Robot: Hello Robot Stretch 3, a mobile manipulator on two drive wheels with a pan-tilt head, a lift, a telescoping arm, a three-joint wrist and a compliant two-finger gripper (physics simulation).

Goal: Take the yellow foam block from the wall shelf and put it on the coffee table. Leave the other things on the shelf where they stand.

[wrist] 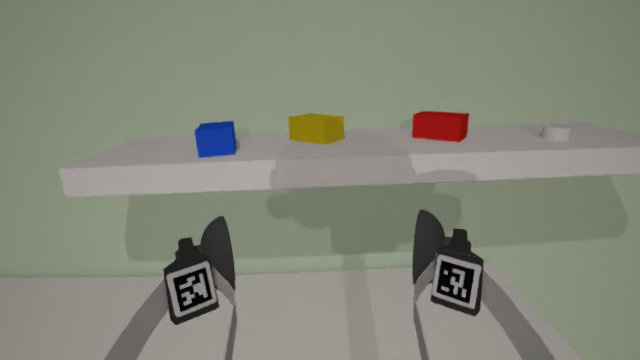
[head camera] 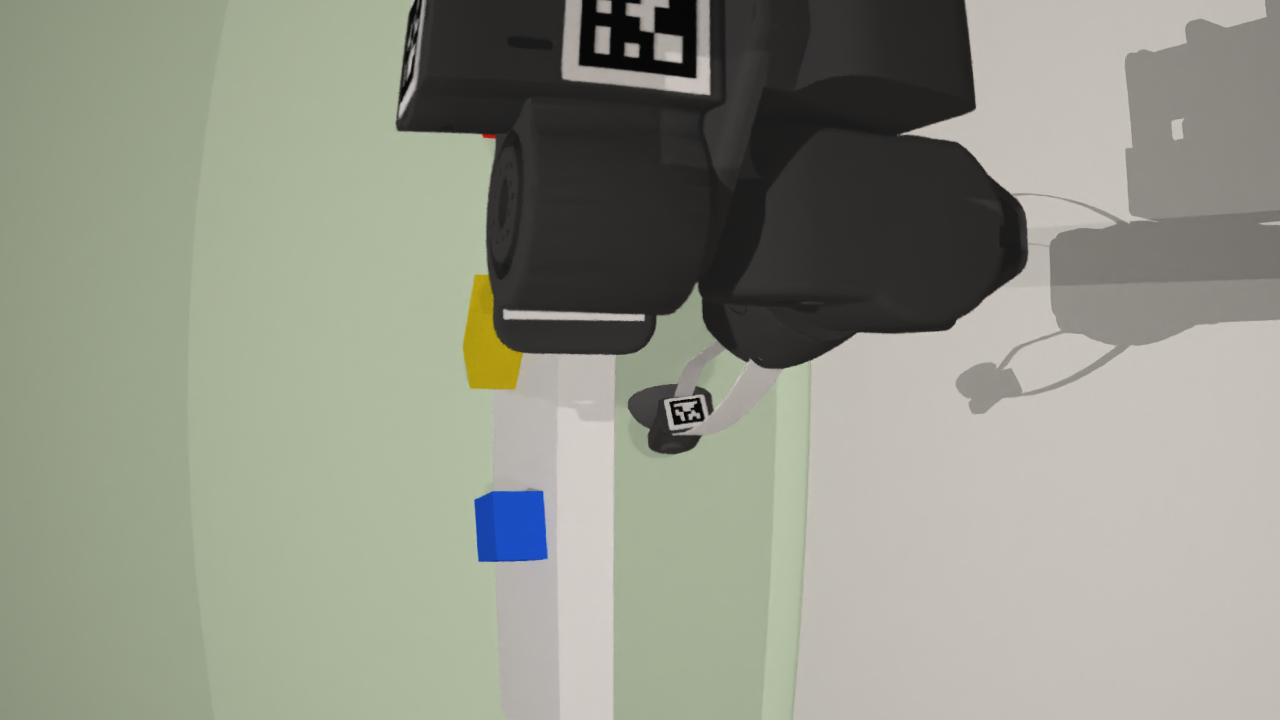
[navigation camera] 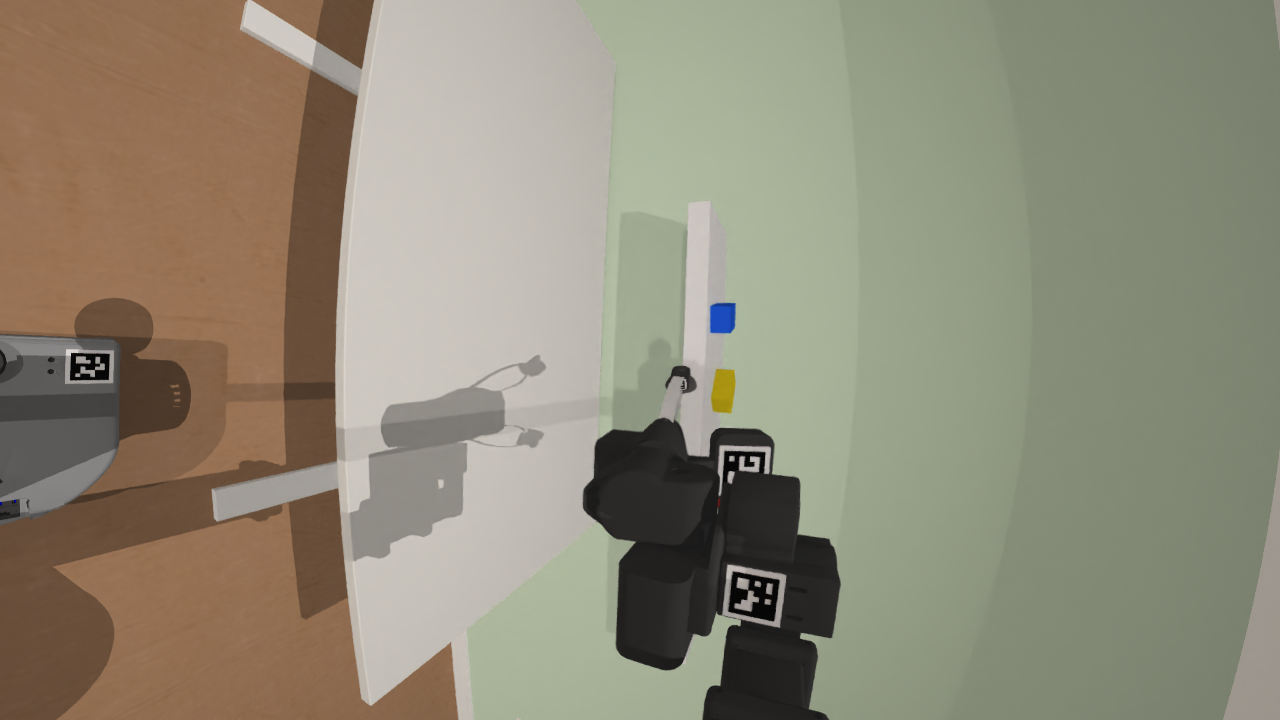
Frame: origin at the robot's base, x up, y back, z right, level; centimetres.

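Seen in the pictures: gripper, fingertip midpoint: (navigation camera: 680,422).
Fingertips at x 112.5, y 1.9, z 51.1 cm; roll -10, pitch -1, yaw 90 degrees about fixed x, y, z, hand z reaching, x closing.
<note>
A point is followed by its place in that frame.
The yellow foam block (head camera: 490,356) @[x 112.1, y -1.9, z 95.7 cm] (navigation camera: 723,391) @[x 111.8, y 0.3, z 93.9 cm] (wrist: 316,129) stands on the wall shelf (head camera: 586,555) @[x 106.5, y -18.1, z 82.7 cm] (navigation camera: 699,268) @[x 107.1, y -26.8, z 82.4 cm] (wrist: 150,176), turned with a corner towards the wrist camera. My gripper (wrist: 322,240) @[x 112.5, y 1.9, z 51.0 cm] is open and empty, with its fingers wide apart. In the wrist view it is in front of the shelf, and its fingertips show below the shelf edge and the block. The wrist hides part of the block in the head view. The white coffee table (head camera: 984,555) @[x 72.0, y -19.0, z 71.5 cm] (navigation camera: 483,223) @[x 72.0, y -30.3, z 54.5 cm] (wrist: 300,325) stands lower down, along the wall.
On the shelf, a blue block (head camera: 519,526) @[x 111.4, y -16.2, z 86.5 cm] (navigation camera: 722,317) @[x 111.9, y -16.6, z 86.4 cm] (wrist: 216,140) stands left of the yellow one in the wrist view. A red block (wrist: 440,126) and a small white round thing (wrist: 556,133) stand to its right. The green wall (wrist: 320,60) is behind the shelf.
</note>
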